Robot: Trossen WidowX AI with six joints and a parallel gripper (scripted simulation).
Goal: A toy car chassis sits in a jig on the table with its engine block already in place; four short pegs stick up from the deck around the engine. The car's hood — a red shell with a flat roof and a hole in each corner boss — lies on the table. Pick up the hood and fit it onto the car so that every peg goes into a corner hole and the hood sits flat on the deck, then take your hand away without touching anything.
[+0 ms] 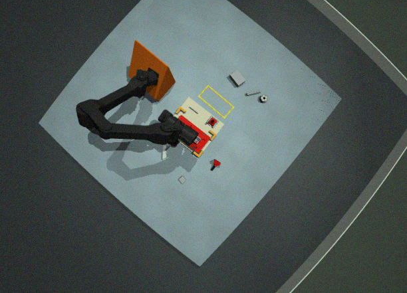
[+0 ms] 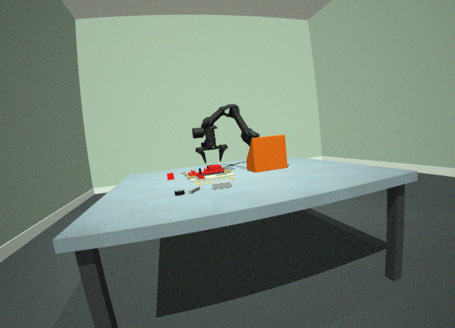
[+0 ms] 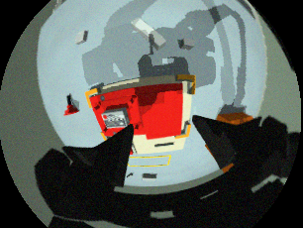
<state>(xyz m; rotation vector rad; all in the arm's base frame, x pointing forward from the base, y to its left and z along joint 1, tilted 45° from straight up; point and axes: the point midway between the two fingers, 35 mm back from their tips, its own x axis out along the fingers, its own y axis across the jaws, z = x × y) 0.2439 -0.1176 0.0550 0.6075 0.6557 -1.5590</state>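
My gripper tip is 3 cm above the hood. Round my gripper tip: wheel 40 cm to the left, 27 cm ahead, 6 cm below; then grey rod 39 cm to the left, 20 cm ahead, 6 cm below; then grey engine block 9 cm ahead, 4 cm below.
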